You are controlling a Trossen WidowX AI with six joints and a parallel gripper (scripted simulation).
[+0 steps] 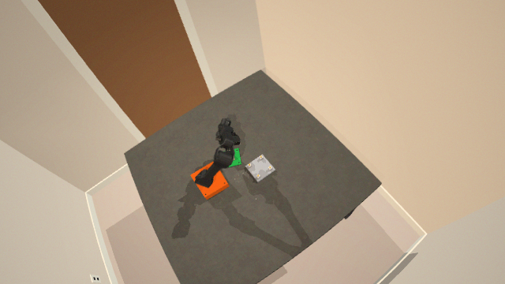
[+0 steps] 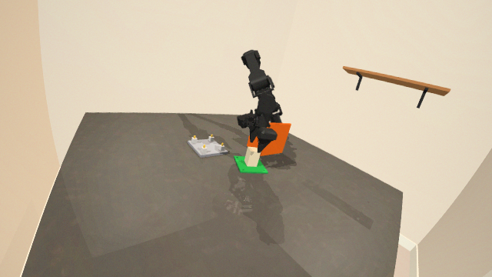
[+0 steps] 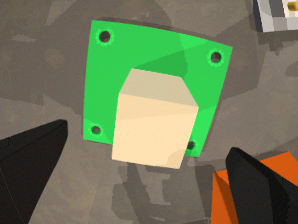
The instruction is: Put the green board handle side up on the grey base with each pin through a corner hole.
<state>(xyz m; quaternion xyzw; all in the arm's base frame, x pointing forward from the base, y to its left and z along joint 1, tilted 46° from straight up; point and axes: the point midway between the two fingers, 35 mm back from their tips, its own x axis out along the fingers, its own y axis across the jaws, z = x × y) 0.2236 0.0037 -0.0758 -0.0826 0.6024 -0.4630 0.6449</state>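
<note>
Now: gripper tip 60 mm above the green board. Round my gripper tip: grey base 80 mm ahead, 190 mm to the right, 80 mm below.
</note>
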